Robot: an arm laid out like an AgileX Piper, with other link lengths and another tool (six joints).
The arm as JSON. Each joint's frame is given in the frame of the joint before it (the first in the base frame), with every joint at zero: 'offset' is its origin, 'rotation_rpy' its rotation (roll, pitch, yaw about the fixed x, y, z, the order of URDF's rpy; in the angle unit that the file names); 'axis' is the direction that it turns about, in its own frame. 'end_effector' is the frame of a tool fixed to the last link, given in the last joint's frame.
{
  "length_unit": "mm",
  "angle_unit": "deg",
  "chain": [
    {
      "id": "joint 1",
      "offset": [
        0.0,
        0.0,
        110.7
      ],
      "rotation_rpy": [
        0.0,
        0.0,
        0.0
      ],
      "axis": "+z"
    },
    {
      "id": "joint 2",
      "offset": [
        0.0,
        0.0,
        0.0
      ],
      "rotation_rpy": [
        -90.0,
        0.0,
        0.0
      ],
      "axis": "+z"
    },
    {
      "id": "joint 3",
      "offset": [
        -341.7,
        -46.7,
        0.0
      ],
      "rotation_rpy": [
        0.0,
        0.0,
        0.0
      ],
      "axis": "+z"
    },
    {
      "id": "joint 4",
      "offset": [
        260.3,
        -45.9,
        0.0
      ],
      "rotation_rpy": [
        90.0,
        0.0,
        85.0
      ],
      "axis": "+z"
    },
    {
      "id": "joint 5",
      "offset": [
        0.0,
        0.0,
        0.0
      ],
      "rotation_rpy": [
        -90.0,
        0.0,
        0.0
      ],
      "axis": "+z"
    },
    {
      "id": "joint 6",
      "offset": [
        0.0,
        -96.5,
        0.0
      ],
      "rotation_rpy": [
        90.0,
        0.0,
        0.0
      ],
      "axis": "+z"
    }
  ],
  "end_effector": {
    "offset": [
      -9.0,
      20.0,
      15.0
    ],
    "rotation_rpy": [
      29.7,
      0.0,
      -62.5
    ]
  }
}
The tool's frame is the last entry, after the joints.
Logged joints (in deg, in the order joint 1, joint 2, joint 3, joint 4, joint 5, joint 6), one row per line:
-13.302 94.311 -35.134 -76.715 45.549 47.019
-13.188 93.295 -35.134 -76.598 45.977 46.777
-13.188 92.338 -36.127 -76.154 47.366 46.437
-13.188 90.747 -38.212 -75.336 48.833 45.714
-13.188 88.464 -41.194 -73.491 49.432 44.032
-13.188 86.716 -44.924 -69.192 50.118 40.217
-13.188 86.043 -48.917 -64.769 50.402 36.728
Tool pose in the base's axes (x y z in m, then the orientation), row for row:
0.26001 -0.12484 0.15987 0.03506 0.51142 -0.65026 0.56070
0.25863 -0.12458 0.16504 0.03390 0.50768 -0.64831 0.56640
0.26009 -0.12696 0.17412 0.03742 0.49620 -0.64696 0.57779
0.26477 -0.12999 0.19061 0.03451 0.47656 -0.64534 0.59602
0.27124 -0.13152 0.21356 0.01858 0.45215 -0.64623 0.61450
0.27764 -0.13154 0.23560 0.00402 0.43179 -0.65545 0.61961
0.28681 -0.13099 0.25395 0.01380 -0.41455 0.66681 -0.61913
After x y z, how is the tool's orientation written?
As a quaternion, w x y z.
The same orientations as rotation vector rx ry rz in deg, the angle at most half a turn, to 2 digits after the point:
90.06 -114.50 98.73
89.46 -114.24 99.81
87.25 -113.76 101.59
83.95 -113.68 104.99
80.44 -114.96 109.32
77.52 -117.68 111.25
-73.97 118.98 -110.47

